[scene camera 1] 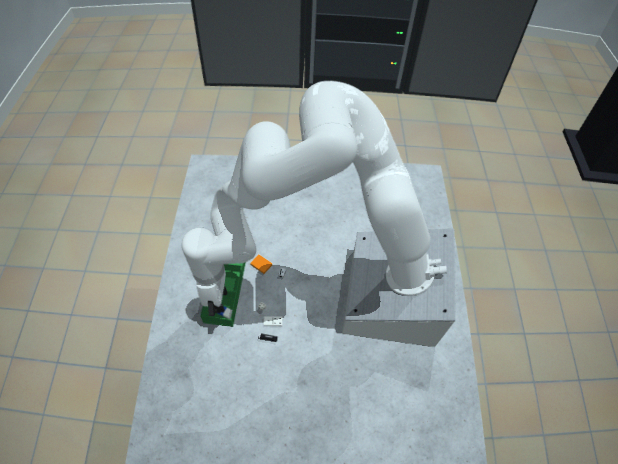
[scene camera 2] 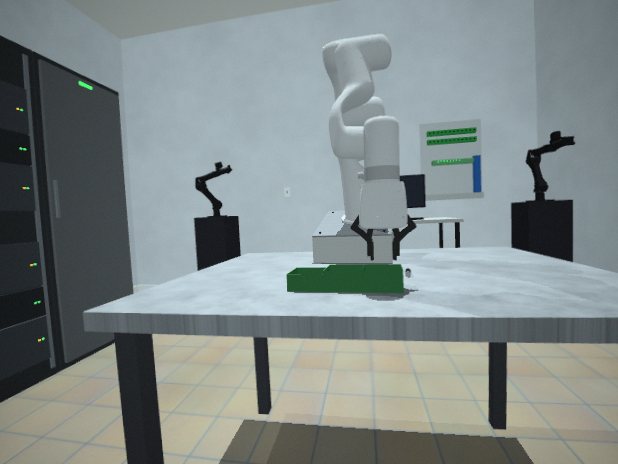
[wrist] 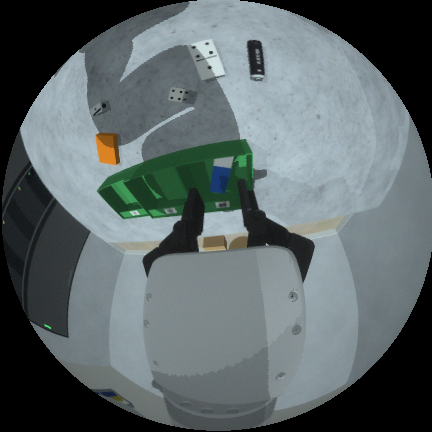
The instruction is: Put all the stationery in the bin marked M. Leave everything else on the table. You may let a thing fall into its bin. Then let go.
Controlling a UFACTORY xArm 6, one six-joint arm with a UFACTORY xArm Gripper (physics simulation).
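Where they show: gripper, fingertip midpoint: (scene camera 1: 220, 302) (scene camera 2: 383, 259) (wrist: 218, 192); arm's base at its link origin: (scene camera 1: 410, 274).
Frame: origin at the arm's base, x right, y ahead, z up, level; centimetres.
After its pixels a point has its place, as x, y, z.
The blue-and-white eraser (scene camera 1: 227, 313) {-8.7, 47.3, -12.5} (wrist: 220, 176) {-7.5, 49.6, -12.6} is inside the end compartment of the green three-part bin (scene camera 1: 238, 299) {-4.2, 45.2, -12.6} (scene camera 2: 345, 281) {0.7, 53.4, -12.2} (wrist: 200, 152) {-6.0, 45.4, -12.0}, below the fingers. The small marks on the bin's labels are too blurred to read surely. My gripper (scene camera 1: 217, 310) {-7.5, 48.8, -8.3} (scene camera 2: 384, 257) {-7.5, 48.8, -8.3} (wrist: 218, 192) {-7.5, 48.8, -8.3} is partly open and empty, above that compartment. An orange block (scene camera 1: 261, 264) {8.0, 39.9, -13.6} (wrist: 107, 148) {7.7, 40.1, -13.6}, like a sticky-note pad, lies on the table beside the bin. A small grey sharpener (scene camera 1: 281, 273) {5.4, 33.9, -13.5} (wrist: 101, 107) {4.9, 34.2, -13.6} lies near the block. Part of the bin's inside is hidden by the arm in the first scene view.
A white die (scene camera 1: 261, 307) {-5.9, 38.3, -13.0} (wrist: 178, 94) {-5.6, 38.4, -13.0}, a white domino (scene camera 1: 273, 321) {-9.4, 34.7, -13.9} (wrist: 207, 60) {-9.3, 35.3, -13.9} and a black battery (scene camera 1: 268, 338) {-14.6, 35.5, -13.3} (wrist: 256, 60) {-13.9, 36.1, -13.2} lie on the table (scene camera 1: 310, 415) {-33.9, 23.3, -14.6} on the robot-base side of the bin. The grey base block (scene camera 1: 395, 327) {-12.6, 3.4, -5.3} (scene camera 2: 345, 250) {4.0, 14.4, -10.3} stands farther over.
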